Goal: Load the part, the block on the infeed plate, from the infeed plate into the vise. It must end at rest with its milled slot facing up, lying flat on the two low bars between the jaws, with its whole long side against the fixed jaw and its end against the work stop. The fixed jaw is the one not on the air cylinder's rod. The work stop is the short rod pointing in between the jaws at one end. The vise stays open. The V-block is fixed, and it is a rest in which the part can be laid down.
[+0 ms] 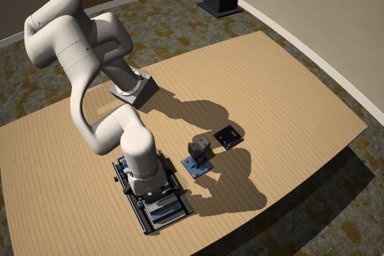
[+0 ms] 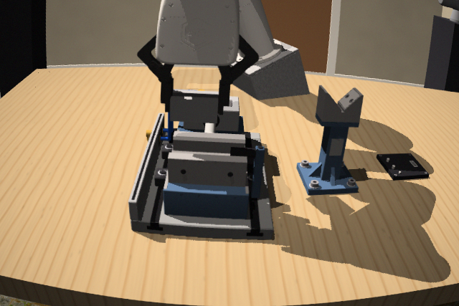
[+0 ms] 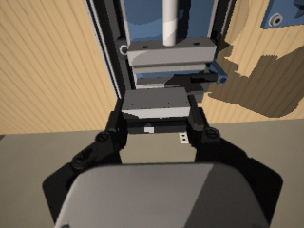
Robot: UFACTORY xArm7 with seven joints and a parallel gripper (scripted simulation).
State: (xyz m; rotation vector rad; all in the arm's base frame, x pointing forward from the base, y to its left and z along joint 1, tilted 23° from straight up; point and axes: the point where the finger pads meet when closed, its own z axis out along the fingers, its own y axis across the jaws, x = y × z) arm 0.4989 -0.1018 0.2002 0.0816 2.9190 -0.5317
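Now: hand 9 cm above the moving jaw, 3 cm past it and 2 cm to the right of it. From my hand the other things lie so: work stop: 7 cm to the left, 7 cm below, 1 cm ahead; part: right at my hand; fixed jaw: 9 cm below, 3 cm ahead, 2 cm to the left.
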